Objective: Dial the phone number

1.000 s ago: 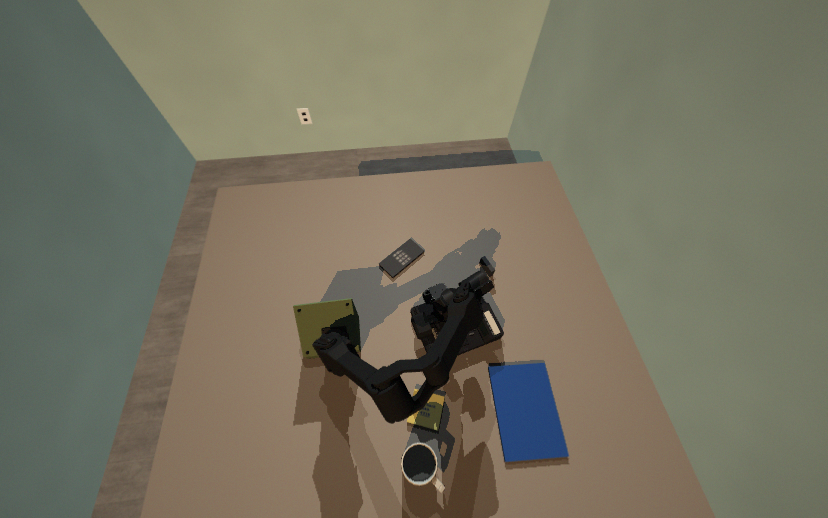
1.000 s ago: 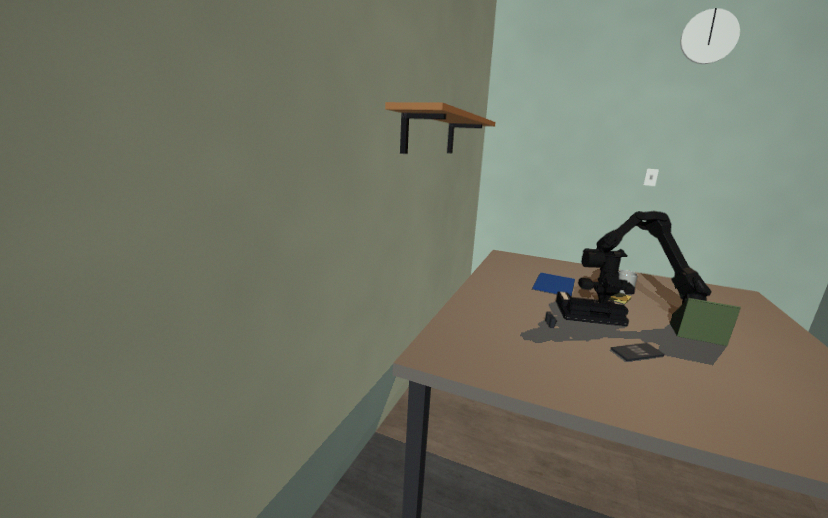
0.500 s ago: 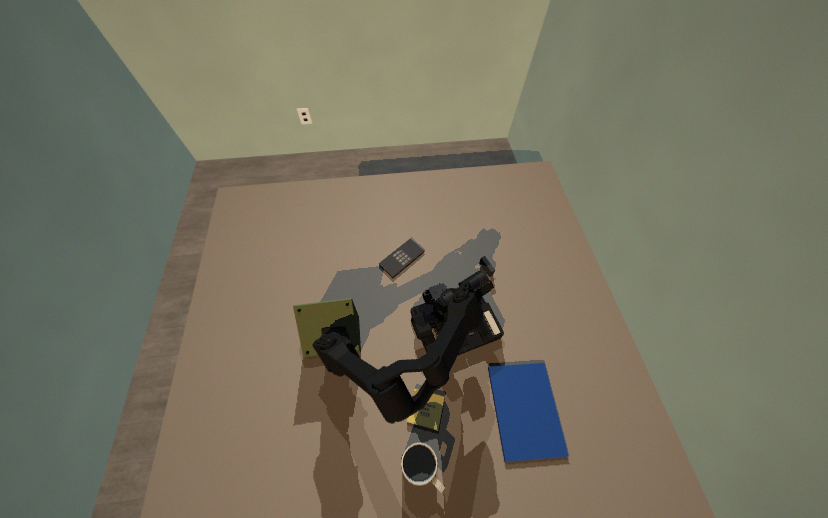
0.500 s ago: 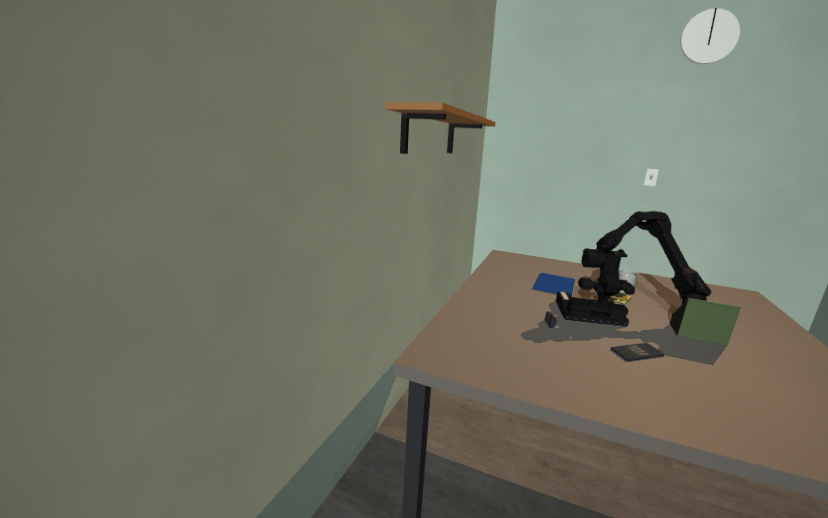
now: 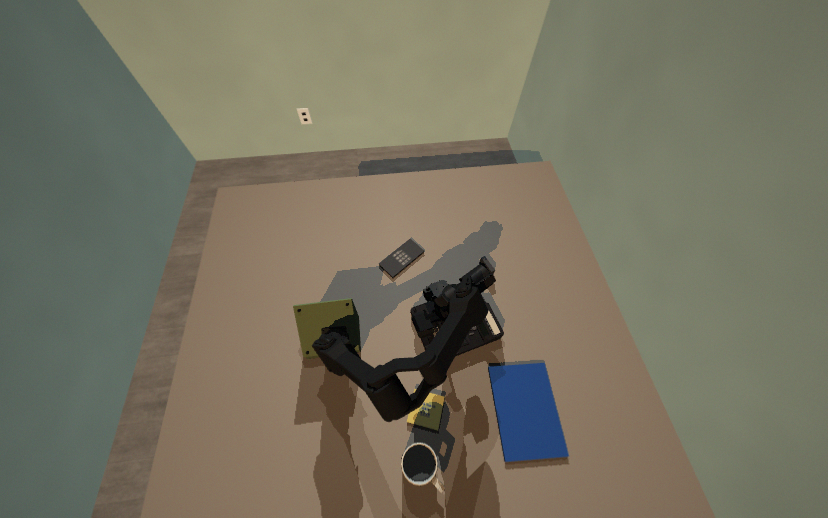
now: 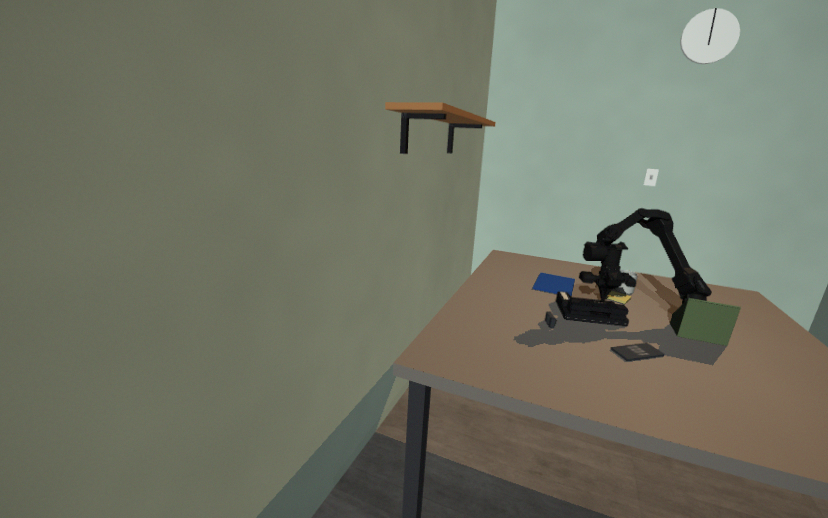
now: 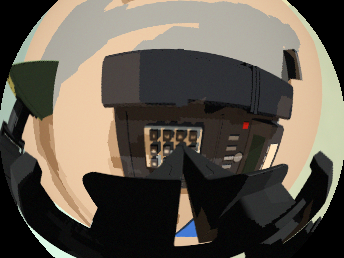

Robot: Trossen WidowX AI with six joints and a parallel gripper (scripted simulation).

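Right now the black desk phone is 70 mm below my hand, 40 mm ahead of it and 20 mm to the left of it. From my hand the other things lie so: handset 60 mm to the left, 40 mm below, 20 mm ahead; then yellow note 200 mm to the right, 80 mm below, 80 mm behind; then black remote 260 mm to the left, 100 mm behind, 80 mm below.
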